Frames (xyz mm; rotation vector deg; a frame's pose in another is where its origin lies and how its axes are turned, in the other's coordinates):
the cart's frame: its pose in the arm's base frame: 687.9 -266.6 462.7 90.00 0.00 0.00
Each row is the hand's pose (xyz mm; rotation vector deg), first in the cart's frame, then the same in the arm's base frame.
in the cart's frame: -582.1 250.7 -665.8 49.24 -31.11 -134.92
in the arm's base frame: 105.8 399.2 713.4 -75.83 -84.80 135.62
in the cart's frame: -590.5 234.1 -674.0 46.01 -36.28 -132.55
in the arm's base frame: 97.4 407.4 696.8 -76.84 -80.57 141.30
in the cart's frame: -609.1 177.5 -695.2 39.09 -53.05 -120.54
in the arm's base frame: 78.8 428.6 640.2 76.64 55.81 -143.54
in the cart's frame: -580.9 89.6 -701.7 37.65 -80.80 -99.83
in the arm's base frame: 107.0 435.1 552.3 78.21 15.72 -149.20
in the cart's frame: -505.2 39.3 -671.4 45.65 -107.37 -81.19
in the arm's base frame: 182.7 404.8 502.0 79.22 -21.97 -158.25
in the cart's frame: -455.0 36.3 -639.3 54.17 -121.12 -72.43
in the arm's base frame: 232.9 372.7 499.0 -72.69 38.04 151.23
